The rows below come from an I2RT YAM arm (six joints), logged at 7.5 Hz.
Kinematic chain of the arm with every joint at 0, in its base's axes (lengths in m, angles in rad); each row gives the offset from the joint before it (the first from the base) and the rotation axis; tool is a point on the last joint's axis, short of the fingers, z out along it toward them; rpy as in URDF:
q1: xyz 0 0 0.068 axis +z
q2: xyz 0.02 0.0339 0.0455 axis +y
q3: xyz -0.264 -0.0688 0 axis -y
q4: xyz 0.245 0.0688 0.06 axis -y
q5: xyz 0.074 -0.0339 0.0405 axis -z
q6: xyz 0.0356 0 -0.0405 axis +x
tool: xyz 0 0 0 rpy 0 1.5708 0
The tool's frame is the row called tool.
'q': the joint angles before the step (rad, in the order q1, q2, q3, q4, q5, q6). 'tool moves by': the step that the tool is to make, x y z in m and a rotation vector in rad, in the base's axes. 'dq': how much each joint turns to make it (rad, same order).
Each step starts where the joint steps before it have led.
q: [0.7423, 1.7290, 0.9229, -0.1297, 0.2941, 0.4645]
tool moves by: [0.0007, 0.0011, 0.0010, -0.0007, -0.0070, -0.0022]
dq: [0.0016, 0.0016, 0.0050, 0.0014, 0.0065, 0.0000]
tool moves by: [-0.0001, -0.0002, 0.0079, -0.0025, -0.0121, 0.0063]
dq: [0.0002, -0.0192, 0.0106, -0.0192, 0.0044, -0.0114]
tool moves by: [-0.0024, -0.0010, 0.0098, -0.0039, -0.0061, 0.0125]
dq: [0.0026, -0.0295, 0.0090, -0.0328, -0.0005, -0.0127]
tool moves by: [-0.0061, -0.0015, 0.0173, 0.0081, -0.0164, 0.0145]
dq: [0.0093, -0.0555, 0.0098, -0.0455, 0.0009, -0.0077]
